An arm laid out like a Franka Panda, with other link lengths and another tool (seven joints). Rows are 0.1 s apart.
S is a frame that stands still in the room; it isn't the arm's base.
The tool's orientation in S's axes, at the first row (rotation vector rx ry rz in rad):
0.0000 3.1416 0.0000
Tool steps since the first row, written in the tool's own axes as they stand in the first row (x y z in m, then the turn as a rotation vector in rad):
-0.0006 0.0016 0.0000 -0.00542 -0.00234 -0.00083
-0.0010 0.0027 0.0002 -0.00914 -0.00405 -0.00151
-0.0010 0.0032 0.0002 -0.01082 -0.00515 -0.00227
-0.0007 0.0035 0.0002 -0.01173 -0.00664 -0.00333
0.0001 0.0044 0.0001 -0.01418 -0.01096 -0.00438
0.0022 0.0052 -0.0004 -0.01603 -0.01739 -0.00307
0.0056 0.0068 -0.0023 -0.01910 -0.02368 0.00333
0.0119 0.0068 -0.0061 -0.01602 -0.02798 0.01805
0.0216 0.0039 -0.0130 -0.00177 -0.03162 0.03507
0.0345 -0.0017 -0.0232 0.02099 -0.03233 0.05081
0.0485 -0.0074 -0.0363 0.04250 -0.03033 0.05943
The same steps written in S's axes. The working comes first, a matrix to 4 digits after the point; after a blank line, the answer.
The tool's axes in the first row as the columns of a matrix, in S's axes (used below as rounded here):
-1.0000 0.0000 0.0000
0.0000 1.0000 0.0000
0.0000 0.0000 -1.0000

0.0006 0.0016 0.0000 0.00542 -0.00234 0.00083
0.0010 0.0027 -0.0002 0.00914 -0.00405 0.00151
0.0010 0.0032 -0.0002 0.01082 -0.00515 0.00227
0.0007 0.0035 -0.0002 0.01173 -0.00664 0.00333
-0.0001 0.0044 -0.0001 0.01418 -0.01096 0.00438
-0.0022 0.0052 0.0004 0.01603 -0.01739 0.00307
-0.0056 0.0068 0.0023 0.01910 -0.02368 -0.00333
-0.0119 0.0068 0.0061 0.01602 -0.02798 -0.01805
-0.0216 0.0039 0.0130 0.00177 -0.03162 -0.03507
-0.0345 -0.0017 0.0232 -0.02099 -0.03233 -0.05081
-0.0485 -0.0074 0.0363 -0.04250 -0.03033 -0.05943

